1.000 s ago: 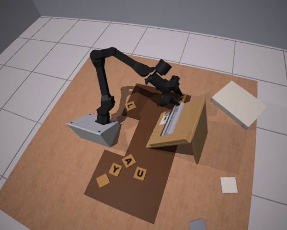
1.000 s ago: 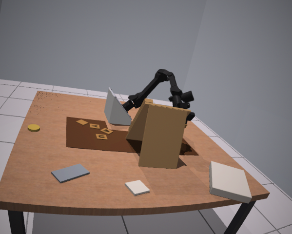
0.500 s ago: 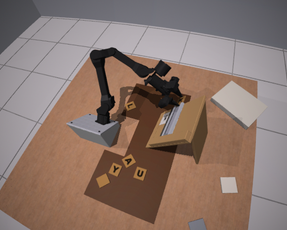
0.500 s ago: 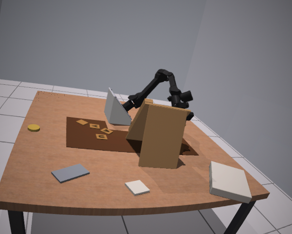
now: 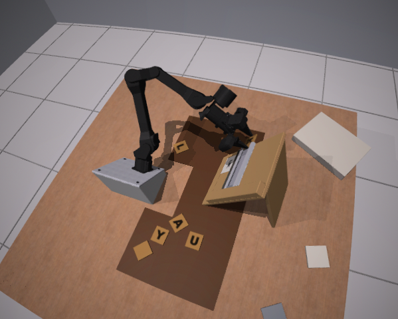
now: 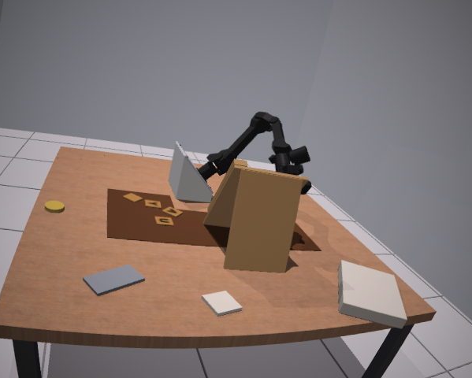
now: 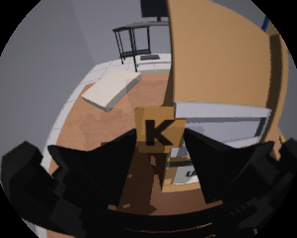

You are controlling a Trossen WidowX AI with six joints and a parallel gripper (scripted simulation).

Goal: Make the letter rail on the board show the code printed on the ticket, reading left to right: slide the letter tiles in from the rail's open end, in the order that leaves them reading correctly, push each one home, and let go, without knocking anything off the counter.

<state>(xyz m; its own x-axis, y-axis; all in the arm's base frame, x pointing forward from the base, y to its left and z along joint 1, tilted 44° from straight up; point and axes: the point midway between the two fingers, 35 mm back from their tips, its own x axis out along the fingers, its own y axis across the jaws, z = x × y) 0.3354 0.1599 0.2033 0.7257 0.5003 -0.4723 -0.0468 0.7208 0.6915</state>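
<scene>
My gripper tip is 50 mm past the white ticket, 80 mm to the left of it and 80 mm above it. The rest, counted from my gripper tip: dark brown mat 150 mm behind, 230 mm to the right, 150 mm below; small white pad 380 mm ahead, 260 mm to the right, 150 mm below; white slab 310 mm ahead, 240 mm to the left, 140 mm below.
</scene>
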